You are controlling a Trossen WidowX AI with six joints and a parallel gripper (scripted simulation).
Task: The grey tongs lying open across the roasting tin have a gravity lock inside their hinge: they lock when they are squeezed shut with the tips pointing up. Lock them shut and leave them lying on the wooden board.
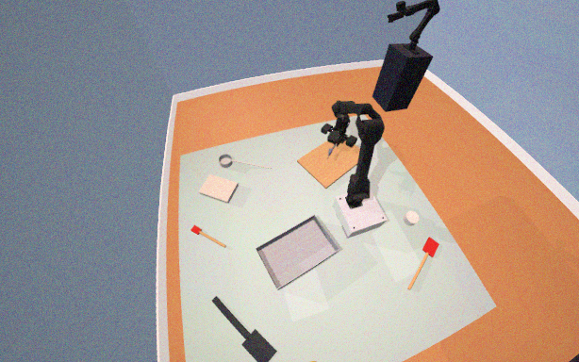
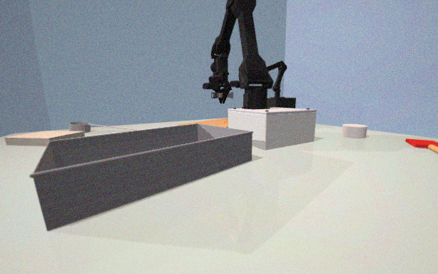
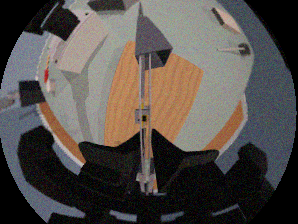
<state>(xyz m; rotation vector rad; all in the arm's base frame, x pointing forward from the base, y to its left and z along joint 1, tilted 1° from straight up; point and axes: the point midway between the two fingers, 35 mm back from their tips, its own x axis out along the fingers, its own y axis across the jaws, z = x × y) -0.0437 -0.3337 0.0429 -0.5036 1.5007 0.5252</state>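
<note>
My gripper tip is 10 cm above the wooden board. From my gripper tip the other things lie so: white puck 24 cm behind, 47 cm to the left, 9 cm below; grey roasting tin 35 cm ahead, 46 cm to the left, 8 cm below; pale board 67 cm ahead, 4 cm to the left, 9 cm below.
</note>
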